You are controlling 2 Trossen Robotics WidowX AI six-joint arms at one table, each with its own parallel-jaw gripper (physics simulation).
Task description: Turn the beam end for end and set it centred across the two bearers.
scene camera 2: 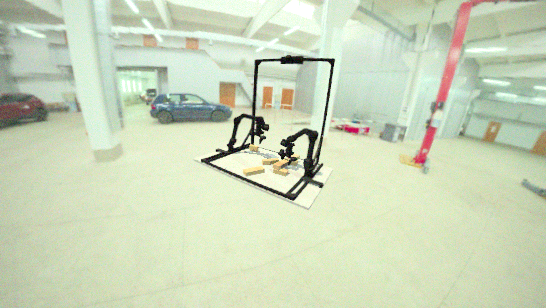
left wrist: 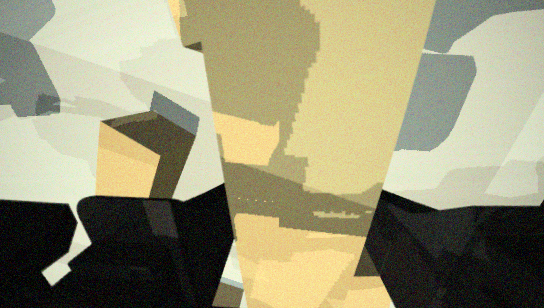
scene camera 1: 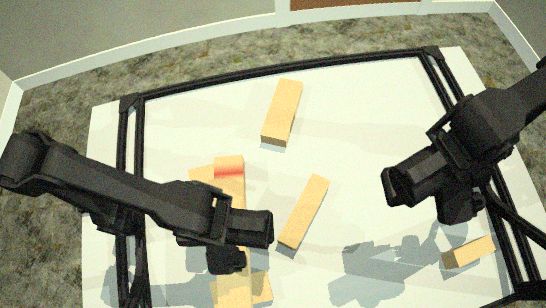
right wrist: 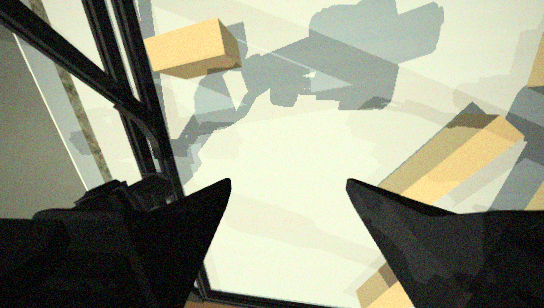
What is my right gripper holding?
Nothing.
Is my right gripper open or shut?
Open.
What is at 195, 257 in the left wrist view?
My left gripper.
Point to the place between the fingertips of my left gripper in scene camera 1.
234, 233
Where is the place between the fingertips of my right gripper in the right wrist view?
288, 183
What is my left gripper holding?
A beam.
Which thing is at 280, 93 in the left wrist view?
A beam.
